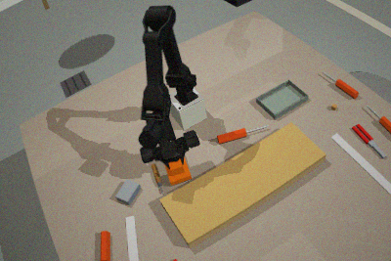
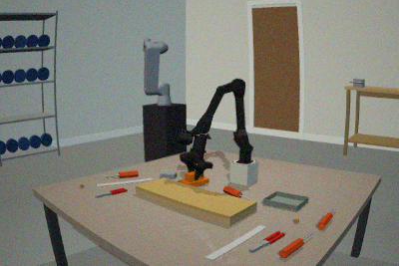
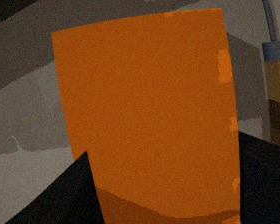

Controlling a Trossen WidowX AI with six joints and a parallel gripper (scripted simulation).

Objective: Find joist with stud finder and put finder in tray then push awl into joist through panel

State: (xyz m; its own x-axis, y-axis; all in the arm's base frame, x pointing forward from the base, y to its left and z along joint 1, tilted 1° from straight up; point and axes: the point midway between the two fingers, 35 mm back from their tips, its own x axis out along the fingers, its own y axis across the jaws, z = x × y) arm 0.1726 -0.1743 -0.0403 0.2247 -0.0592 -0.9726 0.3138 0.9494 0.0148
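Now: gripper tip 70 mm to the left of the awl and 30 mm above it. Also, from my gripper tip: orange stud finder: 20 mm behind, 10 mm to the left, 20 mm above; then grey-green tray: 480 mm to the left, 20 mm below; then grey block: 30 mm behind, 180 mm to the right, 20 mm below.
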